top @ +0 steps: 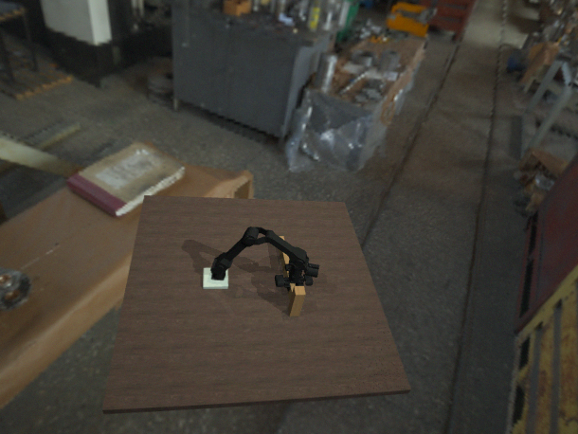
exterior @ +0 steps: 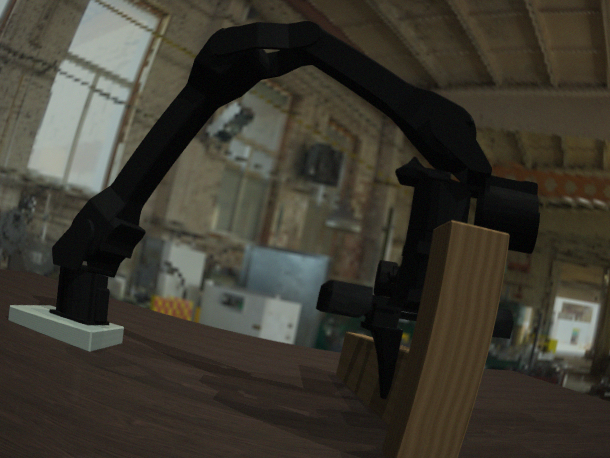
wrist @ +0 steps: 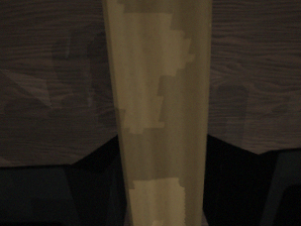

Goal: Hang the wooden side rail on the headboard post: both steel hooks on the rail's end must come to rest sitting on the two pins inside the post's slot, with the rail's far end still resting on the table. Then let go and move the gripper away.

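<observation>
My gripper tip is 2 cm short of the wooden headboard post, 11 cm to the left of it and 5 cm below it.
</observation>
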